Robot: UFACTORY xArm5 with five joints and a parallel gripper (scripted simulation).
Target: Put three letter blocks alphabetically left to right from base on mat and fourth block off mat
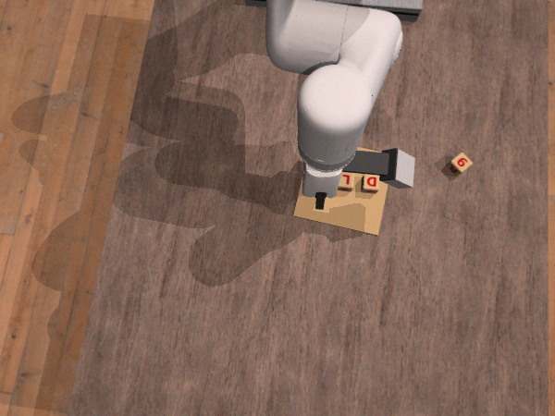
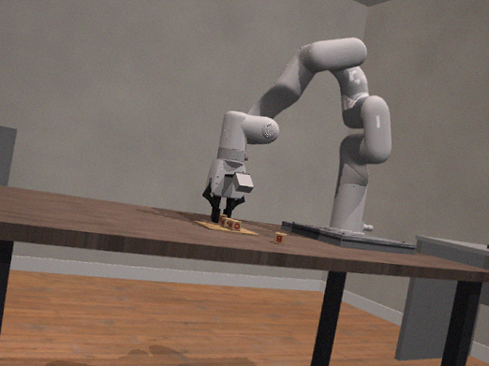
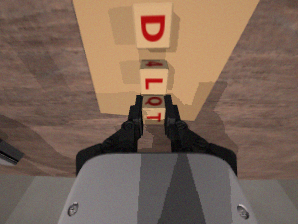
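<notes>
Now: hand 40 mm to the right of the tan mat and 30 mm above it.
</notes>
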